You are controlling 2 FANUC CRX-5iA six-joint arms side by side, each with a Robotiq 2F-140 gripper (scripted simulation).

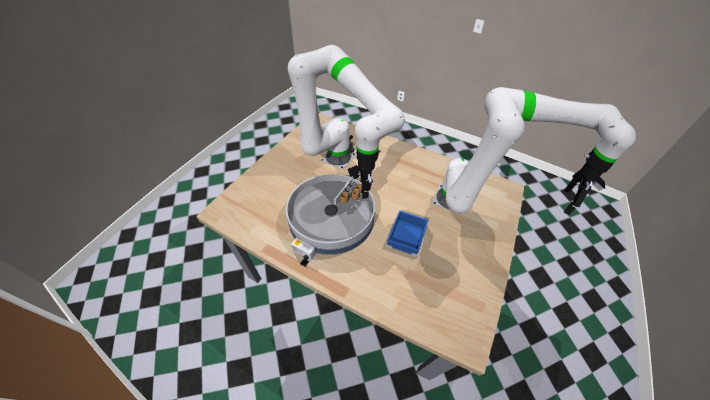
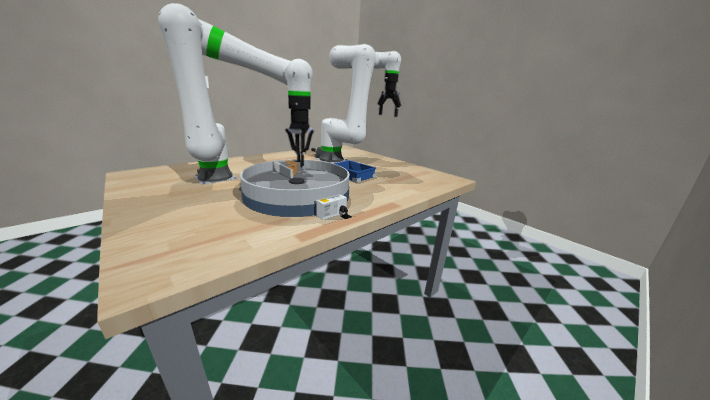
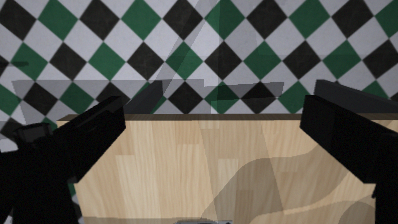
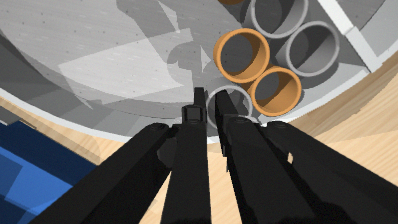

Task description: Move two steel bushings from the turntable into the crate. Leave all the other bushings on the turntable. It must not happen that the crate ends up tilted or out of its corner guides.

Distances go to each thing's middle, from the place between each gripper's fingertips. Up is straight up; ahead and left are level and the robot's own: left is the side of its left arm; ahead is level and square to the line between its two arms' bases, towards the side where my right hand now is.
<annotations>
My right gripper (image 2: 300, 165) is now 7 cm short of the blue crate (image 1: 408, 231), 26 cm to the right of it and 8 cm above it. The rest, counted from my right hand: turntable (image 4: 148, 65) (14 cm ahead, 11 cm to the right, 5 cm below).
I see the blue crate 62 cm to the right of my left hand (image 1: 566, 202), 32 cm ahead of it and 25 cm below it. From my left hand the other things lie so: turntable: 99 cm to the right, 40 cm ahead, 22 cm below.
</annotations>
